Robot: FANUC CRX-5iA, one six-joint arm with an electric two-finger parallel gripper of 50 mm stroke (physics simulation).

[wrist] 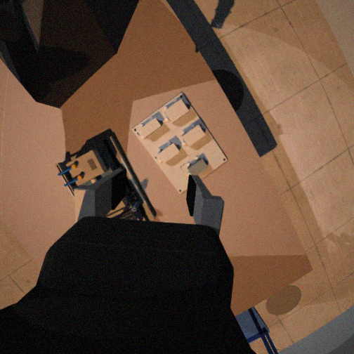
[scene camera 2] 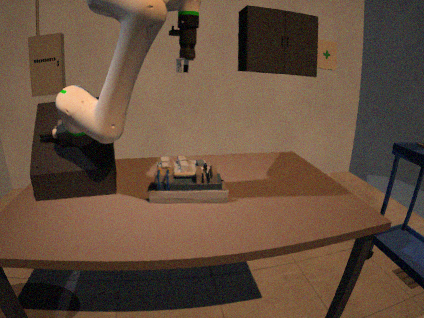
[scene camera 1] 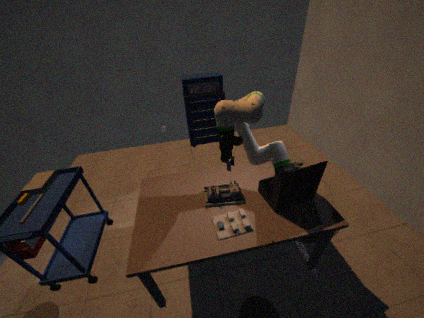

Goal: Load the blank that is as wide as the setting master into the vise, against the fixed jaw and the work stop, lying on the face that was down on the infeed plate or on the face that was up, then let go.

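Seen in the pictures: gripper, between the fingertips: [scene camera 2: 182, 72] [scene camera 1: 230, 167]; arm's base, origin of its link: [scene camera 1: 285, 173].
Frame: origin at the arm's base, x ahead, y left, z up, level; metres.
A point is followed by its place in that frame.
Note:
My gripper [scene camera 1: 230, 166] {x 0.461, y 0.025, z 0.227 m} [scene camera 2: 182, 65] {x 0.461, y 0.025, z 0.227 m} [wrist: 156, 184] is open and empty, pointing down high above the vise [scene camera 1: 223, 193] {x 0.432, y -0.170, z -0.192 m} [scene camera 2: 192, 184] {x 0.430, y -0.247, z -0.194 m} [wrist: 106, 146]. The vise shows a tan block [wrist: 90, 167] with two blue-and-orange pins at one end; my left finger and palm hide part of the vise in the wrist view. The pale infeed plate [scene camera 1: 225, 235] {x 0.559, y 0.149, z -0.244 m} [wrist: 214, 156] lies beside it, carrying several pale blanks [wrist: 177, 111] in two rows. A greyer block [scene camera 1: 220, 225] {x 0.565, y 0.079, z -0.219 m} [wrist: 197, 164], perhaps the setting master, sits at one corner. Which blank matches its width I cannot tell.
A large dark box [scene camera 1: 290, 187] {x 0.049, y 0.124, z -0.017 m} [scene camera 2: 72, 172] {x -0.045, y -0.125, z -0.139 m} stands on the table [scene camera 1: 165, 235] {x 0.945, y -0.019, z -0.252 m} [scene camera 2: 280, 220] {x 0.665, y -0.515, z -0.252 m} by the arm's base. A blue cart [scene camera 1: 75, 220] [scene camera 2: 402, 240] stands off one table end. A blue drawer cabinet [scene camera 1: 204, 110] is behind; a dark cabinet [scene camera 2: 277, 42] hangs on the wall.

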